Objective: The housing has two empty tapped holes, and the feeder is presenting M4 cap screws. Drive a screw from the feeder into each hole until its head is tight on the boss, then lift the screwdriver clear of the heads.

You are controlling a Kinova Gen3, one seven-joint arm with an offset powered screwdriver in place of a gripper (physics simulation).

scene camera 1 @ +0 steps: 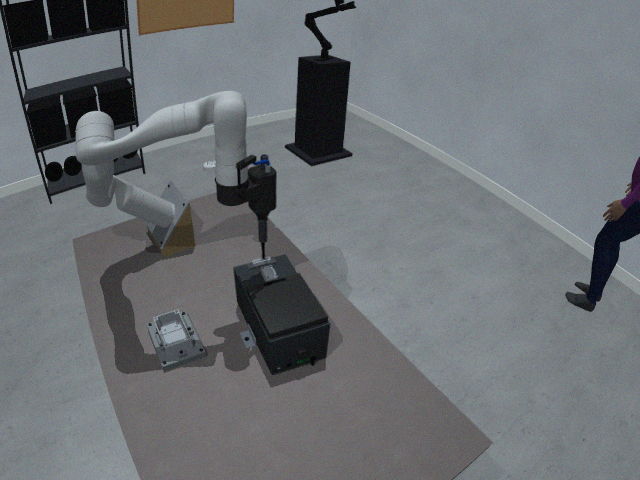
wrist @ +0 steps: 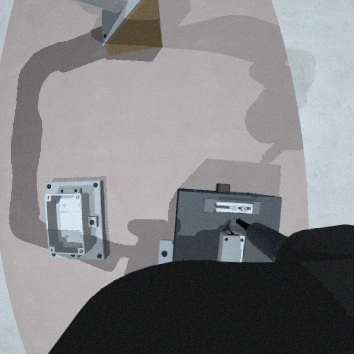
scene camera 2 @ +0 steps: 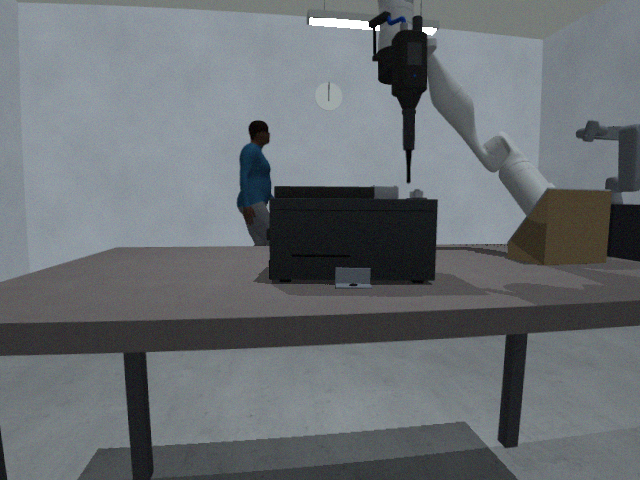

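The screwdriver (scene camera 1: 263, 257) (scene camera 2: 408, 181) (wrist: 239, 220) points down with its bit tip a little above the black feeder (scene camera 1: 294, 304) (scene camera 2: 351, 237) (wrist: 195, 205), near its silver screw rail (scene camera 1: 262, 262) (scene camera 2: 416, 194) (wrist: 234, 207). A gap shows between tip and rail in the scene camera 2 view. No screw shows on the bit. Small shapes sit in the rail, too small to tell as screws. The open-topped light grey housing (scene camera 1: 173, 330) (wrist: 70, 210) stands left of the feeder. Its corner bosses show, but which hold screws cannot be told. The housing does not show in the scene camera 2 view.
The housing sits on a grey fixture plate (scene camera 1: 180, 356) (wrist: 101, 210). A small bracket (scene camera 1: 247, 338) (scene camera 2: 353, 277) (wrist: 165, 253) stands at the feeder's side. The arm's wooden wedge base (scene camera 1: 180, 232) (scene camera 2: 576, 227) (wrist: 142, 30) is at the back of the table (scene camera 1: 289, 428) (scene camera 2: 180, 330).
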